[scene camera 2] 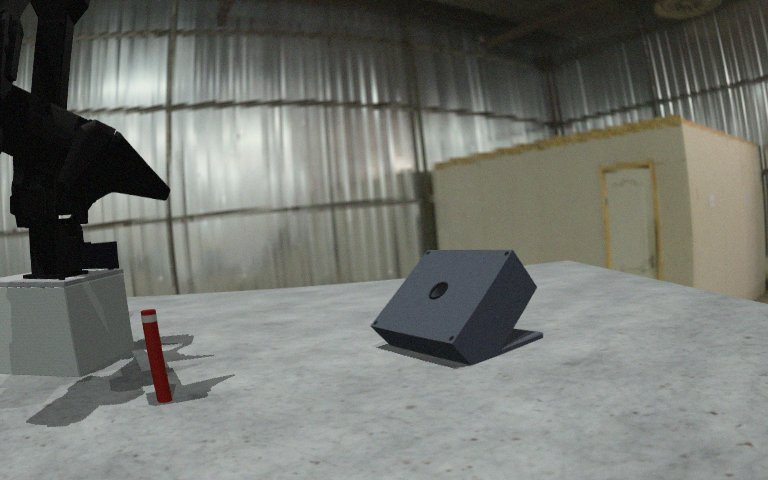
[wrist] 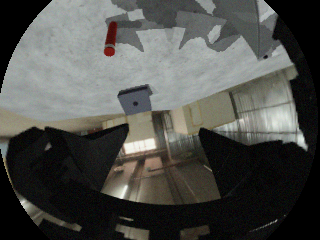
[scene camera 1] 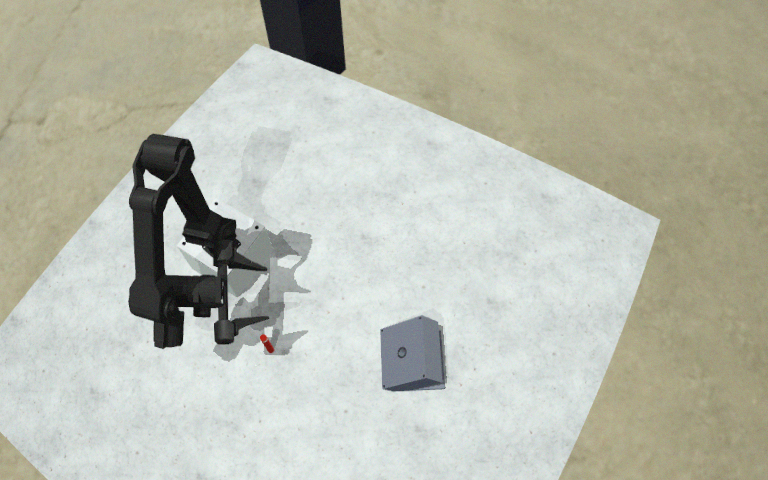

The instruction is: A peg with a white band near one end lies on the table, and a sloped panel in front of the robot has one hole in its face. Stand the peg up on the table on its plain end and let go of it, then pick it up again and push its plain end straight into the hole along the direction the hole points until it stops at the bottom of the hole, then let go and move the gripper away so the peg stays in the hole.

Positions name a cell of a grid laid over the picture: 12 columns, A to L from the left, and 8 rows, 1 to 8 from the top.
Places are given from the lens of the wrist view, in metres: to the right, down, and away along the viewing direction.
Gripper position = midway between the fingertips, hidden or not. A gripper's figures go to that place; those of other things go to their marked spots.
my gripper (wrist: G5): 0.01, 0.01, 0.10
grey sloped panel (wrist: F4): -0.07, -0.10, 0.34
